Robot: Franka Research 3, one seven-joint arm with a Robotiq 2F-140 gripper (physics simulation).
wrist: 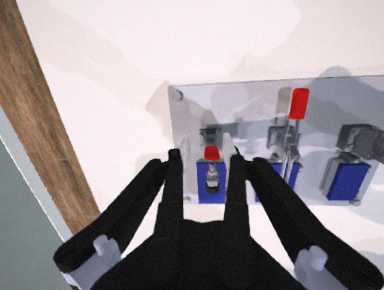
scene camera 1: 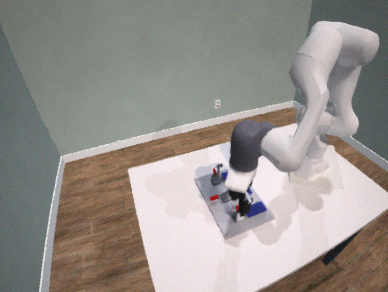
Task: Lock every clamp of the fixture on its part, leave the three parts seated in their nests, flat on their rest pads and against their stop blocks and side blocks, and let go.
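The grey fixture plate [scene camera 1: 231, 230] [wrist: 200, 107] carries three blue parts in a row. In the wrist view they are the left part [wrist: 204, 194], the middle part [wrist: 293, 176] and the right part [wrist: 347, 181]. My gripper [scene camera 1: 242, 212] [wrist: 206, 142] is partly open, its fingers on either side of the left clamp's red handle [wrist: 211, 152] with gaps. That clamp's black tip shows over the left part. The middle clamp's red handle [scene camera 1: 214, 198] [wrist: 299, 104] points away from its part, its arm over the part. The right clamp [scene camera 1: 216, 176] [wrist: 364, 142] has a raised arm. Seating contacts are too small to tell.
The fixture lies on the white table [scene camera 1: 170, 225] [wrist: 100, 75]. The robot's base stands behind it at the right in the scene view. The table's edge and the wooden floor [scene camera 1: 95, 220] [wrist: 45, 115] show at the left in both views.
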